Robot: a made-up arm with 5 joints.
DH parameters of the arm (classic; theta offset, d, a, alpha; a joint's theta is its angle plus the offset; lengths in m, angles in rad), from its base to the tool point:
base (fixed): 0 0 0.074 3.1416
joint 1: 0 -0.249 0.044 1.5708
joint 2: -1.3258 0 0.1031 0
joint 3: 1.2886 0 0.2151 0
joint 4: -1.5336 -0.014 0 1.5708
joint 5: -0.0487 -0.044 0 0
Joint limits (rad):
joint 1: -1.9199..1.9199
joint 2: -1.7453..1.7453
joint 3: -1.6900..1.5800
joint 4: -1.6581..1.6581
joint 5: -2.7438..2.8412
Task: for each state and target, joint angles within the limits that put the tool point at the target. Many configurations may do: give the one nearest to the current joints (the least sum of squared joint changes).
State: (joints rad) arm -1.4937 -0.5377 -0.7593 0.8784 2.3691
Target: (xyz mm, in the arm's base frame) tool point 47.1 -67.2 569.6
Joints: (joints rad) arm -0.9953 -0.8998 -0.9921 0.8766 2.3691
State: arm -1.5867 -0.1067 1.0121 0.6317 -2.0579
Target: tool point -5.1 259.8 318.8
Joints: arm -1.9179 -0.4780 0.5394 0.5518 -2.0579
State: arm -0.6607 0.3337 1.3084 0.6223 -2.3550
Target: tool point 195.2 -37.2 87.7
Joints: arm 0.1872 0.2764 1.1109 0.5662 -2.3550
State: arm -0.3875 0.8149 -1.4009 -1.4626 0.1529
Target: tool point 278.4 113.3 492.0
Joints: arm -0.5661 0.8268 -1.6852 -1.6581 0.1529
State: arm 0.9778 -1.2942 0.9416 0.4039 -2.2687
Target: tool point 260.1 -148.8 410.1
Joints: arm 0.6157 -0.7888 0.4929 0.2383 -2.2687
